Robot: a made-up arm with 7 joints.
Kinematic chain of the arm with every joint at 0, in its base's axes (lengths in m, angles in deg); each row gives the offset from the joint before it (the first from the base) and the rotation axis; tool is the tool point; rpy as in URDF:
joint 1: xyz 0 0 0.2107 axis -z
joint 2: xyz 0 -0.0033 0.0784 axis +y
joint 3: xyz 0 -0.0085 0.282 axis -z
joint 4: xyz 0 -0.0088 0.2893 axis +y
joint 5: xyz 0 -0.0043 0.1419 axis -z
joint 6: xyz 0 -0.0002 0.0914 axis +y
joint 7: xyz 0 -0.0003 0.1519 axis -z
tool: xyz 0 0 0 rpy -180 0 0
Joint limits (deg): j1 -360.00..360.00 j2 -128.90..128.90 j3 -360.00..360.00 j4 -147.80..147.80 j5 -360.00..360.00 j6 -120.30..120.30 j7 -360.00..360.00
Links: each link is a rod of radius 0.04 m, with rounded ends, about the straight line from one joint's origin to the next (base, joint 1, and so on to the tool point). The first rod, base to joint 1, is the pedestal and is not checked.
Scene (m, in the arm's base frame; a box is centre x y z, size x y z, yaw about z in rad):
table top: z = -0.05
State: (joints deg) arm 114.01 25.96 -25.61 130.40 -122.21 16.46 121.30
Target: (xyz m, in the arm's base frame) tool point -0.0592 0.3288 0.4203
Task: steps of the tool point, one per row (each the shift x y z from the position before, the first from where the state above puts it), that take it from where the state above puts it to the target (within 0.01 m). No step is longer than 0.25 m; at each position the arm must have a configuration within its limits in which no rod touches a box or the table.
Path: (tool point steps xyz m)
1: 0.1744 0.1166 0.0926
2: 0.0903 0.1981 0.0420
3: -0.0211 0.2123 -0.0174
4: -0.1155 0.1563 -0.0713
5: -0.1583 0.0559 -0.1077

